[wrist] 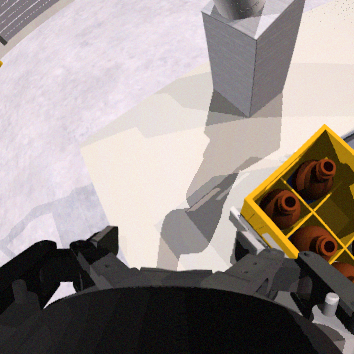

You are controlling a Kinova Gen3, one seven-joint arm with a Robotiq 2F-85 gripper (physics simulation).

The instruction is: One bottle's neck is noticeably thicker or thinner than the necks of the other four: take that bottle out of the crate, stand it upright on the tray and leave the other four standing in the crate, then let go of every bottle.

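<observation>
The yellow crate [255, 213] is at the right edge of the wrist view, cut off by the frame. Reddish-brown bottles stand in its compartments: one bottle [312, 183] near the far corner, one bottle [280, 210] at the left corner, one bottle [312, 243] beside it, and part of another bottle [344, 270] at the lower right. A fifth bottle does not show. I cannot tell from here which neck differs. My gripper [176, 242] is wide open with no bottle between its fingers; its right finger appears beside the crate's left corner. The tray cannot be made out with certainty.
A grey metal pedestal [234, 62] with a round metal part [240, 6] on top stands beyond the crate, at the top. A bluish-grey edge [348, 135] shows behind the crate at the right. The cream table top [125, 165] ends at the left, above a pale floor [75, 100].
</observation>
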